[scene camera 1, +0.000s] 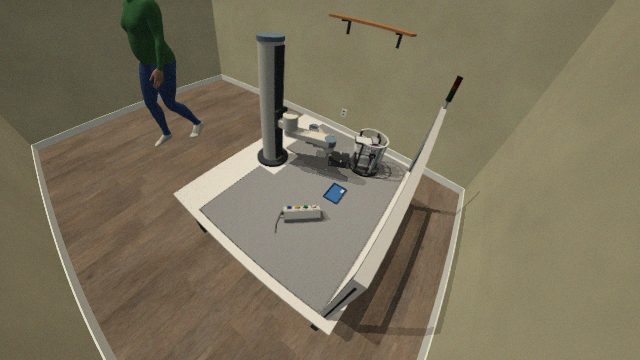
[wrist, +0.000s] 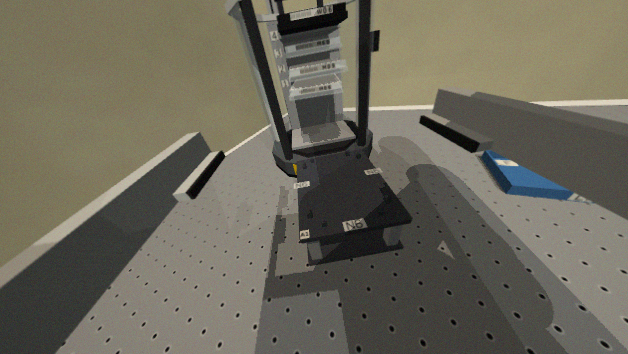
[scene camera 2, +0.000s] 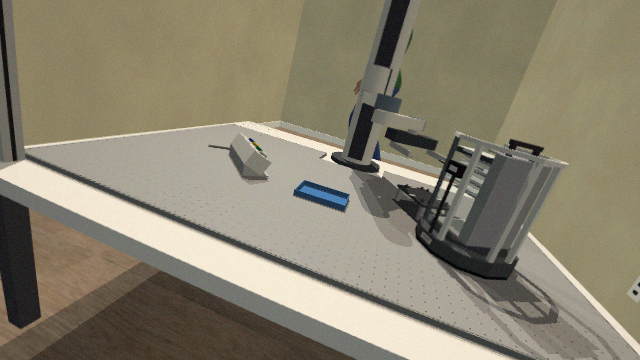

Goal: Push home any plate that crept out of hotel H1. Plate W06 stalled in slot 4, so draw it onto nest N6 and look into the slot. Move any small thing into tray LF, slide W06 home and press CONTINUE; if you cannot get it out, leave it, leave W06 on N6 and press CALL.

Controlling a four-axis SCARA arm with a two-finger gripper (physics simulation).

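Places are measured from the arm's base along level axes (x down, y ahead, z right), in metres.
Where they show: gripper, fingertip midpoint: [wrist: 318,125] [scene camera 2: 430,158]; arm's base, origin of the base link: [scene camera 1: 272,156] [scene camera 2: 354,163].
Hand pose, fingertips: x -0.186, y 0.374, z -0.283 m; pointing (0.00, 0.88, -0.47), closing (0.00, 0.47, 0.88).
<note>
Things, the pixels of their top centre, and the offset from my fingertips. "*": a spot on its surface instead.
- nest N6, middle of its top: [wrist: 338,176] [scene camera 2: 425,193] [scene camera 1: 339,155] dx +0.103, dy +0.074, dz -0.015 m
- slot 3, surface spot: [wrist: 312,46] * dx -0.047, dy +0.181, dz -0.078 m
- slot 2, surface spot: [wrist: 317,69] * dx -0.020, dy +0.153, dz -0.062 m
- slot 1, surface spot: [wrist: 315,90] * dx +0.007, dy +0.157, dz -0.071 m
- Blue tray LF, middle of its top: [wrist: 563,169] [scene camera 2: 323,191] [scene camera 1: 335,192] dx +0.155, dy +0.228, dz +0.289 m
- button box, middle of its top: [scene camera 2: 251,141] [scene camera 1: 302,208] dx +0.089, dy +0.165, dz +0.586 m
Hotel H1 [scene camera 1: 366,171] [scene camera 2: 465,257] [wrist: 363,75] stands behind nest N6 [scene camera 2: 417,192] [wrist: 345,195], whose black top bears no plate. In the wrist view, black plate W06 [wrist: 312,21] is in slot 4, its front jutting out. Below it are clear plates in slot 3 [wrist: 312,46], slot 2 [wrist: 317,69] and slot 1 [wrist: 315,90]; the slot 2 plate looks slightly farther forward than its neighbours. The inside of slot 4 is hidden. Blue tray LF [scene camera 1: 334,193] [scene camera 2: 321,196] [wrist: 530,180] lies right of N6 in the wrist view. My gripper [wrist: 318,125] is open and empty, facing the hotel.
A button box [scene camera 1: 302,215] [scene camera 2: 247,155] with blue, yellow, green and white buttons stands beyond the tray from the hotel. The arm's column [scene camera 1: 271,100] [scene camera 2: 382,55] rises at the table's edge. A long pale barrier [scene camera 1: 395,220] runs along one side. A person [scene camera 1: 145,40] is on the floor behind.
</note>
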